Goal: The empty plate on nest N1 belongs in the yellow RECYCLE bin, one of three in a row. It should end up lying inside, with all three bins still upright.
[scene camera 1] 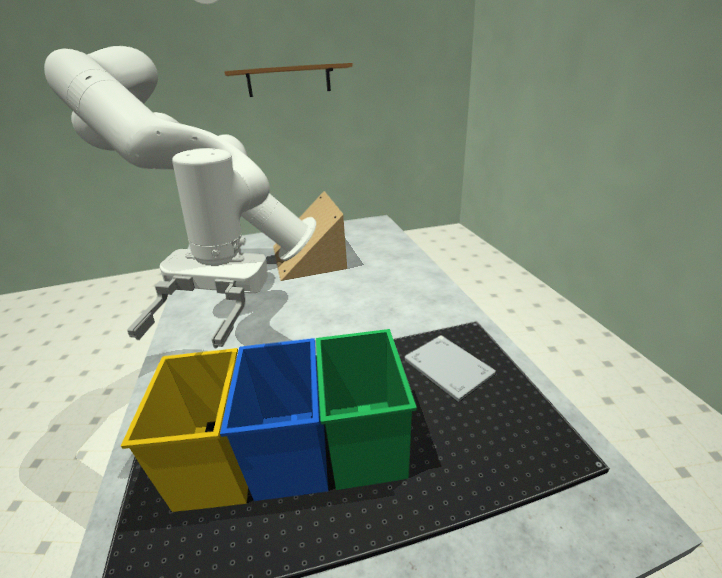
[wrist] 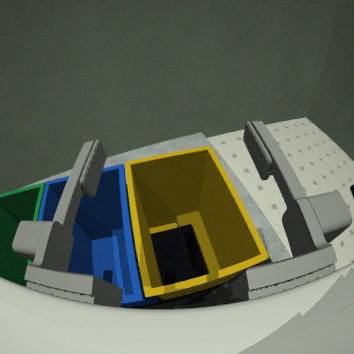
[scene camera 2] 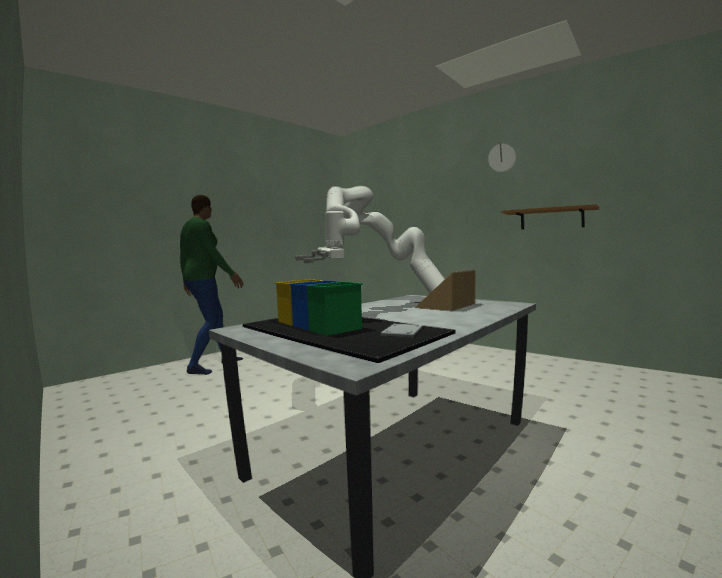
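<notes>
The black plate (scene camera 1: 210, 426) (wrist: 172, 255) lies low inside the yellow RECYCLE bin (scene camera 1: 207, 473) (scene camera 2: 284, 306) (wrist: 232, 220); part of it is hidden by the bin walls in scene camera 1, and its exact tilt is hard to tell. My gripper (scene camera 1: 180, 335) (scene camera 2: 303, 259) (wrist: 176, 159) is open and empty, above and behind the yellow bin's rim, with its fingers apart. The yellow bin stands upright at the end of the row. The nest N1 (scene camera 1: 450, 366) (scene camera 2: 400, 329), a pale flat block, bears no plate.
The blue bin (scene camera 1: 276, 467) (scene camera 2: 299, 310) (wrist: 129, 240) stands upright beside the yellow one, and the green bin (scene camera 1: 370, 452) (scene camera 2: 334, 310) (wrist: 15, 220) stands upright beyond it. A black perforated mat (scene camera 1: 481, 446) lies beneath. A person (scene camera 2: 201, 259) stands behind the table.
</notes>
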